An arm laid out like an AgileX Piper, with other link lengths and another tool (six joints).
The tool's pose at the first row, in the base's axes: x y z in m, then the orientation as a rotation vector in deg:
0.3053 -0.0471 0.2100 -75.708 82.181 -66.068
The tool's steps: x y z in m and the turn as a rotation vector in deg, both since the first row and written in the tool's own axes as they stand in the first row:
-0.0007 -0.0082 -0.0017 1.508 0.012 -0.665
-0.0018 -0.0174 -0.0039 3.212 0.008 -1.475
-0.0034 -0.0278 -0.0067 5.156 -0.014 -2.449
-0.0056 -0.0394 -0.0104 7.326 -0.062 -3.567
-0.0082 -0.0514 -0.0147 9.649 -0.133 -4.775
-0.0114 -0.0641 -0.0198 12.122 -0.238 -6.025
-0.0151 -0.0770 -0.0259 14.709 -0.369 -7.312
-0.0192 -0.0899 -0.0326 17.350 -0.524 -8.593
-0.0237 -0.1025 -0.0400 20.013 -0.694 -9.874
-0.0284 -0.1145 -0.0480 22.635 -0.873 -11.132
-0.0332 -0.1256 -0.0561 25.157 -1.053 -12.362
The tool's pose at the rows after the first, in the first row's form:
0.3055 -0.0464 0.2184 -75.227 80.716 -67.375
0.3054 -0.0453 0.2278 -74.726 79.009 -68.856
0.3050 -0.0436 0.2386 -74.187 77.009 -70.538
0.3041 -0.0414 0.2507 -73.598 74.729 -72.384
0.3027 -0.0386 0.2634 -72.958 72.251 -74.313
0.3007 -0.0352 0.2769 -72.230 69.592 -76.276
0.2979 -0.0313 0.2908 -71.428 66.788 -78.250
0.2945 -0.0269 0.3048 -70.559 63.911 -80.177
0.2903 -0.0220 0.3187 -69.648 60.989 -82.050
0.2855 -0.0169 0.3321 -68.722 58.090 -83.831
0.2804 -0.0117 0.3447 -67.821 55.270 -85.503

